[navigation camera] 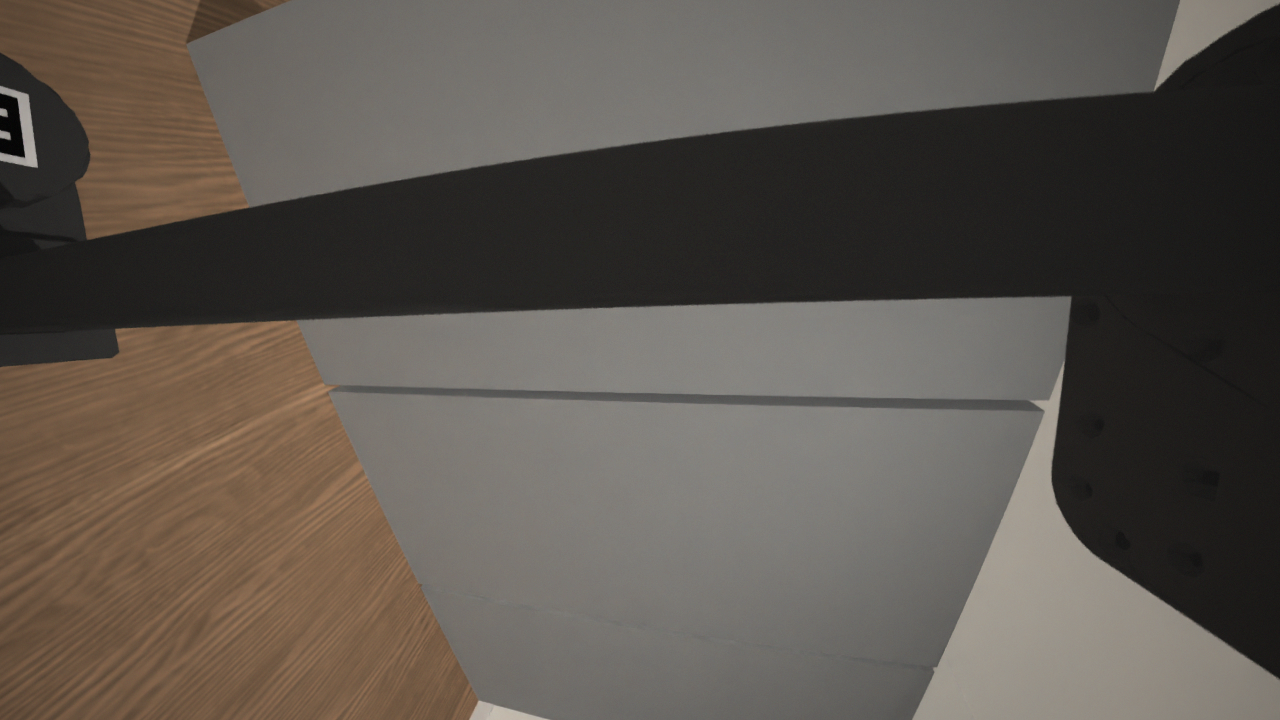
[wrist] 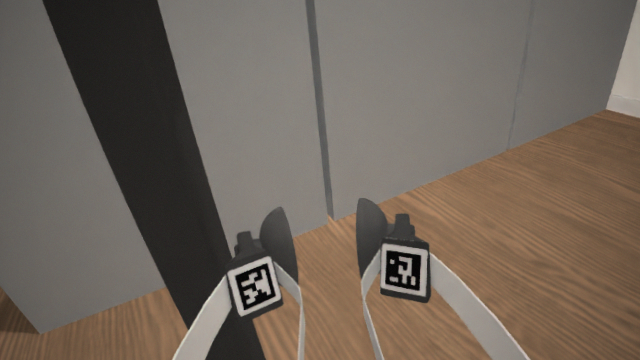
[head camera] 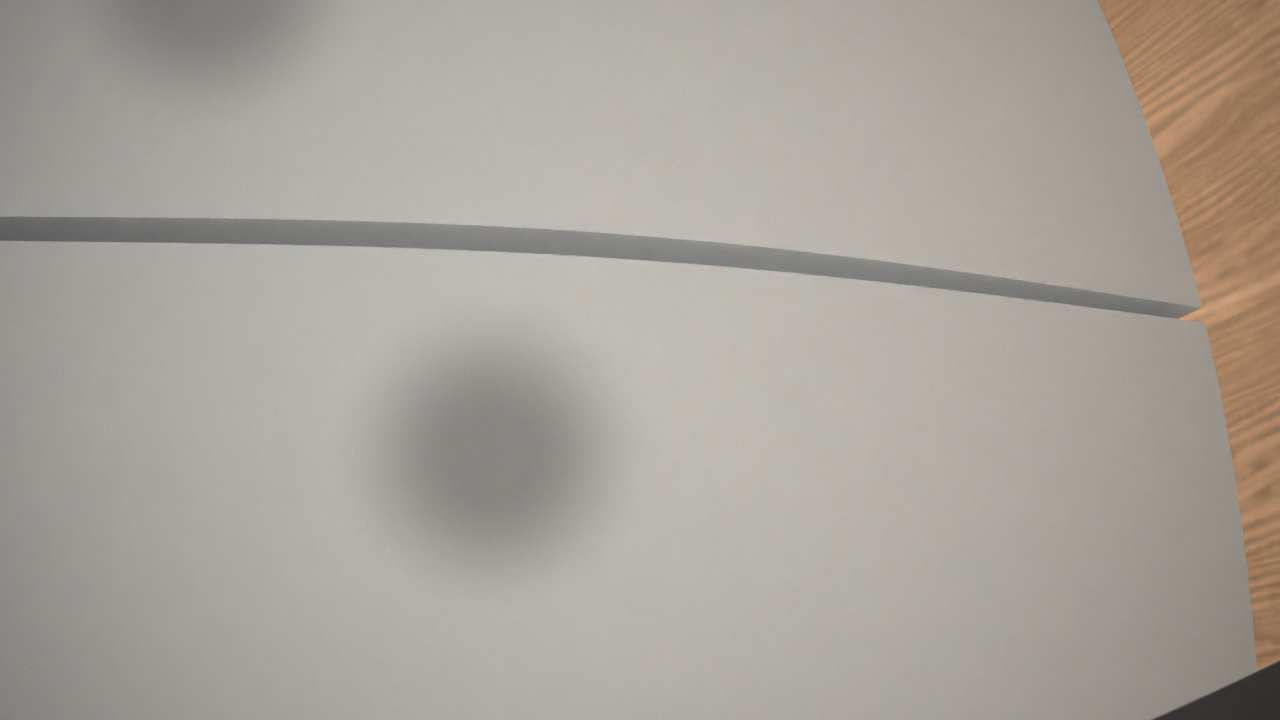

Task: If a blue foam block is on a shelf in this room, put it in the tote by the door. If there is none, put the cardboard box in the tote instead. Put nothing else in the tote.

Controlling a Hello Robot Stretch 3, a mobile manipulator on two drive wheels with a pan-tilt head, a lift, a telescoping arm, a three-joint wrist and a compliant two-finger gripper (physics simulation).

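Frame: origin at the robot's base, x ahead, y left, z up, level; centimetres.
Where they show: gripper, fingertip midpoint: [wrist: 323,230].
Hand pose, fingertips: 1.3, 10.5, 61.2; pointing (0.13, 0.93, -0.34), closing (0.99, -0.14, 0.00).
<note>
After its pixels a point has its place, as x, y, z.
My gripper [wrist: 323,230] {1.3, 10.5, 61.3} is open and empty in the wrist view, its two dark fingertips apart above the wood floor and in front of grey panels. Part of the gripper's dark body shows at the left edge of the navigation camera view. No blue foam block, cardboard box, tote, shelf or door can be made out in the views of this moment.
Tall grey panels [head camera: 805,447] [navigation camera: 680,501] {46.8, 97.5, 113.3} [wrist: 415,100] {50.0, 98.5, 36.1} with a narrow gap between them stand close by. The robot's dark mast [navigation camera: 626,232] {-6.4, 11.7, 122.8} [wrist: 135,130] {-6.6, 11.6, 68.1} crosses in front of them. Wood floor [head camera: 1253,358] {8.1, 78.3, 0.1} [navigation camera: 179,537] {44.2, 49.9, 0.1} [wrist: 550,225] {83.5, 63.0, 0.0} runs along their foot. A pale wall [wrist: 629,65] {197.8, 134.7, 26.3} stands at the right.
</note>
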